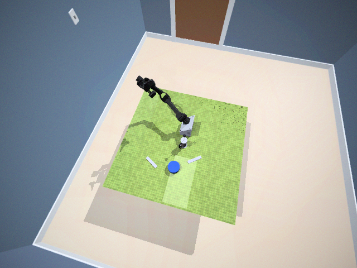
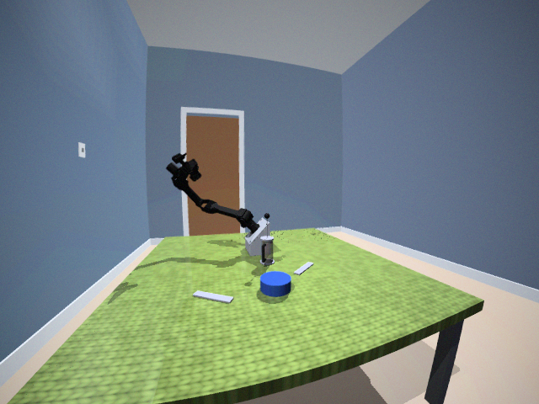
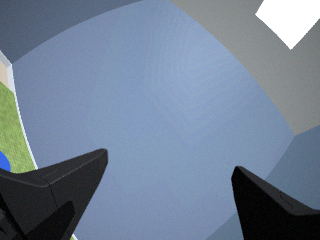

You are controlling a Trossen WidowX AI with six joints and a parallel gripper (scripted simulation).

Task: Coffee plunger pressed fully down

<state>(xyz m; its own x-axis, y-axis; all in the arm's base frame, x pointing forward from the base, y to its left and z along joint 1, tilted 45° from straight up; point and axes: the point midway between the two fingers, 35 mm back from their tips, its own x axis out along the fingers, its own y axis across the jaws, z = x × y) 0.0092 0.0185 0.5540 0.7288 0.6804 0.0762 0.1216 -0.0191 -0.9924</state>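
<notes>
Right now the coffee press is 180 mm ahead of my gripper tip, 380 mm to the left of it and 430 mm below it. Round my gripper tip: blue round puck (430 mm ahead, 360 mm to the left, 530 mm below).
</notes>
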